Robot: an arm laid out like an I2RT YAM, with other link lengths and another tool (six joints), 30 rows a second.
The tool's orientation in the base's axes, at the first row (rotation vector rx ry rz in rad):
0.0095, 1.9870, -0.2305
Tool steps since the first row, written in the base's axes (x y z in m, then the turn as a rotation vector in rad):
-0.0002, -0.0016, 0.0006, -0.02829, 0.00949, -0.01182
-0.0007, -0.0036, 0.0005, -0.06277, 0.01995, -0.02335
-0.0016, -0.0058, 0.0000, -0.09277, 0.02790, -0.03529
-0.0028, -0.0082, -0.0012, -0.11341, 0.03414, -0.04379
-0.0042, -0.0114, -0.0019, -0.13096, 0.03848, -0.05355
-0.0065, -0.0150, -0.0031, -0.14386, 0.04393, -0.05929
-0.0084, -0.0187, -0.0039, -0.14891, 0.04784, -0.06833
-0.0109, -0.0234, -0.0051, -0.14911, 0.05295, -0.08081
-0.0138, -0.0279, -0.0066, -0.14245, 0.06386, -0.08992
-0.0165, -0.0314, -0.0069, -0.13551, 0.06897, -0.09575
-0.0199, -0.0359, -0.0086, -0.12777, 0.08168, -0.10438
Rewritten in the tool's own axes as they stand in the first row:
-0.0003, -0.0017, -0.0002, 0.02153, 0.00802, -0.02241
0.0002, -0.0037, -0.0002, 0.04529, 0.01626, -0.05067
0.0012, -0.0059, -0.0005, 0.06779, 0.02260, -0.07432
0.0031, -0.0082, -0.0007, 0.08346, 0.02777, -0.09060
0.0046, -0.0114, -0.0011, 0.09916, 0.03161, -0.10328
0.0070, -0.0150, -0.0021, 0.10919, 0.03643, -0.11354
0.0089, -0.0187, -0.0029, 0.11908, 0.04113, -0.11515
0.0114, -0.0234, -0.0039, 0.12994, 0.04809, -0.11122
0.0144, -0.0279, -0.0052, 0.13433, 0.06097, -0.10341
0.0162, -0.0316, -0.0069, 0.13621, 0.06768, -0.09568
0.0196, -0.0361, -0.0086, 0.13954, 0.08237, -0.08738

